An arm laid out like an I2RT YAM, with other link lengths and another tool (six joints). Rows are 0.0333 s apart.
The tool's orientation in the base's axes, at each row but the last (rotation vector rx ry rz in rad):
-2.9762 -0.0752 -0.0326
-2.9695 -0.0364 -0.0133
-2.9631 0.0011 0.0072
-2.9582 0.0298 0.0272
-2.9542 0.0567 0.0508
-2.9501 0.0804 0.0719
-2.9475 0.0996 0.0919
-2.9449 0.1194 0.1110
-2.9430 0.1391 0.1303
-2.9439 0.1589 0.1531
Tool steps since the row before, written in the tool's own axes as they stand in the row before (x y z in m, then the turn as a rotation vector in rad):
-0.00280 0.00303 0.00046 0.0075 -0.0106 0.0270
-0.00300 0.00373 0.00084 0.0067 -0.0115 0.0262
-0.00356 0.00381 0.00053 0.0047 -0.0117 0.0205
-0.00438 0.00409 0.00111 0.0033 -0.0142 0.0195
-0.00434 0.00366 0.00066 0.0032 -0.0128 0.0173
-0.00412 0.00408 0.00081 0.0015 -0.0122 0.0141
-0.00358 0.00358 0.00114 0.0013 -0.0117 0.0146
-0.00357 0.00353 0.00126 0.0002 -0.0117 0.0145
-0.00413 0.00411 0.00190 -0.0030 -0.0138 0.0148
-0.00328 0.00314 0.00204 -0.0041 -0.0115 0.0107
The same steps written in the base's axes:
-0.00263 -0.00305 -0.00102 0.0074 0.0152 -0.0247
-0.00290 -0.00360 -0.00150 0.0066 0.0160 -0.0238
-0.00357 -0.00365 -0.00118 0.0046 0.0152 -0.0181
-0.00449 -0.00374 -0.00175 0.0033 0.0175 -0.0167
-0.00451 -0.00332 -0.00116 0.0032 0.0157 -0.0147
-0.00438 -0.00364 -0.00134 0.0016 0.0146 -0.0116
-0.00389 -0.00307 -0.00154 0.0013 0.0142 -0.0122
-0.00394 -0.00295 -0.00160 0.0003 0.0142 -0.0120
-0.00466 -0.00330 -0.00223 -0.0027 0.0166 -0.0116
-0.00380 -0.00235 -0.00220 -0.0037 0.0137 -0.0079

